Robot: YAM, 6 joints.
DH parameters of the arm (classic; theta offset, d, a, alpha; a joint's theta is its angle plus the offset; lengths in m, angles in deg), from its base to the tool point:
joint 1: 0 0.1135 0.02 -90
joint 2: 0 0 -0.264 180
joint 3: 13.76 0 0.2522 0
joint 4: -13.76 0 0.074 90
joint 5: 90 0 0 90
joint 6: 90 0.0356 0 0
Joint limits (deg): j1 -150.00..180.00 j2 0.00..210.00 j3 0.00..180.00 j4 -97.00..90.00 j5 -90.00..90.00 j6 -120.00..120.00
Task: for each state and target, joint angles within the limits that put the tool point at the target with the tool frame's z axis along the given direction. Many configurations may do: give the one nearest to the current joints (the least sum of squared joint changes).
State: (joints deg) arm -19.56 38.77 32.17 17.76 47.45 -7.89
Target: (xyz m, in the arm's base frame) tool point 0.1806 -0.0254 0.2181 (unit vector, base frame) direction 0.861 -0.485 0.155
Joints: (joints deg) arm -3.11 51.48 9.25 52.15 25.94 -7.89
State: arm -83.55 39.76 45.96 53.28 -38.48 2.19
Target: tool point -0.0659 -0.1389 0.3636 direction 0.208 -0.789 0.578
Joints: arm -123.49 44.00 28.47 62.31 -37.51 2.19
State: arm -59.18 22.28 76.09 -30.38 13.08 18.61
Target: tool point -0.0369 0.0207 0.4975 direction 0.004 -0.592 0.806
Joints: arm -48.44 17.78 60.37 18.48 22.94 18.61
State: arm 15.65 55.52 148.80 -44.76 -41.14 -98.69
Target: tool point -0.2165 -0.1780 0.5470 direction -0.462 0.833 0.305
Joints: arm 46.07 40.24 154.92 -67.17 -65.57 -98.69
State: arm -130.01 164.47 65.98 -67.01 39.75 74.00
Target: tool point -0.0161 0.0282 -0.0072 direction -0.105 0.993 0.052
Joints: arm -149.94 173.86 19.53 -32.96 65.80 74.00
